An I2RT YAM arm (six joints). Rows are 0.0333 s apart.
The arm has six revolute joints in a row. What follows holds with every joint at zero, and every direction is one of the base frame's. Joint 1 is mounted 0.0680 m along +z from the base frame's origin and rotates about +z. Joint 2 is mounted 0.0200 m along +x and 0.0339 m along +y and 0.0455 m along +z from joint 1 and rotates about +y. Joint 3 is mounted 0.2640 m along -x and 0.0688 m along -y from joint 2 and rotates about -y. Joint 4 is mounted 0.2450 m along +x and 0.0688 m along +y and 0.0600 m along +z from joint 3 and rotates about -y. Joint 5 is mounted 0.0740 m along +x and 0.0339 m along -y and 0.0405 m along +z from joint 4 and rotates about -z. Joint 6 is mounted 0.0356 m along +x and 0.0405 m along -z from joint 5 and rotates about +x. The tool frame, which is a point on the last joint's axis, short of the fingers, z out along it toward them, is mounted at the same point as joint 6; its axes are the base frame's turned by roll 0.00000, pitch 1.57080 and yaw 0.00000 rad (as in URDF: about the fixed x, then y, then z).
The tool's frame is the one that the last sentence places.
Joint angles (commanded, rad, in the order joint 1, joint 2, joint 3, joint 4, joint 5, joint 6), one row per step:
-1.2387 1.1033 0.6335 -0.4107 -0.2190 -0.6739
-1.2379 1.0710 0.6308 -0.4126 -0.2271 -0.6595
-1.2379 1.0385 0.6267 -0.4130 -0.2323 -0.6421
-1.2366 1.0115 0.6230 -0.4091 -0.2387 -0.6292
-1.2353 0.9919 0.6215 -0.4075 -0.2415 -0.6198
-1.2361 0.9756 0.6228 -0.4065 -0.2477 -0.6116
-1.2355 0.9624 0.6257 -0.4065 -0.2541 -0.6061
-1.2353 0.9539 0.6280 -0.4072 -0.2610 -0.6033
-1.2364 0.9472 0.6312 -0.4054 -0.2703 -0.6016
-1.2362 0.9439 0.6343 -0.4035 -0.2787 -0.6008
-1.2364 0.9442 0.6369 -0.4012 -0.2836 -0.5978
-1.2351 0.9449 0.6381 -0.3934 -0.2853 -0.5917
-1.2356 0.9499 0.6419 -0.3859 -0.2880 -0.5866
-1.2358 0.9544 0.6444 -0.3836 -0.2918 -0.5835
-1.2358 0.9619 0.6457 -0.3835 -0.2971 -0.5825
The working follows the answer.
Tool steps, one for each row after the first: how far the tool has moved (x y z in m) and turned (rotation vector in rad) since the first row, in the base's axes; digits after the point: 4 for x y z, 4 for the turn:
-0.0008 0.0037 0.0053 -0.0182 -0.0224 -0.0047
-0.0019 0.0074 0.0102 -0.0360 -0.0446 -0.0138
-0.0024 0.0105 0.0144 -0.0544 -0.0651 -0.0171
-0.0028 0.0127 0.0176 -0.0681 -0.0789 -0.0203
-0.0033 0.0143 0.0211 -0.0805 -0.0939 -0.0222
-0.0034 0.0156 0.0245 -0.0914 -0.1067 -0.0205
-0.0035 0.0166 0.0268 -0.0978 -0.1163 -0.0171
-0.0035 0.0170 0.0293 -0.1057 -0.1273 -0.0124
-0.0032 0.0172 0.0311 -0.1109 -0.1361 -0.0065
-0.0030 0.0169 0.0321 -0.1125 -0.1425 -0.0051
-0.0024 0.0163 0.0331 -0.1170 -0.1498 -0.0064
-0.0020 0.0149 0.0341 -0.1199 -0.1565 -0.0081
-0.0016 0.0141 0.0343 -0.1177 -0.1608 -0.0077
-0.0011 0.0131 0.0334 -0.1100 -0.1628 -0.0050

Tool pose at each row, in the base's axes (x y z in m, rotation vector in rad; rounded; the steps above come from the unrounded poses):
0.0777 -0.2016 0.2079 0.6043 2.4389 -0.5784
0.0769 -0.1979 0.2132 0.6060 2.4093 -0.5920
0.0758 -0.1942 0.2181 0.6133 2.3793 -0.6068
0.0753 -0.1911 0.2223 0.6128 2.3515 -0.6204
0.0749 -0.1889 0.2255 0.6129 2.3321 -0.6314
0.0744 -0.1873 0.2291 0.6122 2.3124 -0.6395
0.0743 -0.1859 0.2324 0.6075 2.2959 -0.6457
0.0742 -0.1850 0.2347 0.6020 2.2847 -0.6473
0.0742 -0.1846 0.2372 0.5946 2.2719 -0.6493
0.0745 -0.1844 0.2390 0.5865 2.2625 -0.6489
0.0747 -0.1847 0.2400 0.5850 2.2561 -0.6474
0.0753 -0.1853 0.2410 0.5858 2.2470 -0.6496
0.0757 -0.1867 0.2420 0.5876 2.2393 -0.6505
0.0761 -0.1875 0.2422 0.5885 2.2364 -0.6460
0.0766 -0.1884 0.2413 0.5886 2.2385 -0.6355

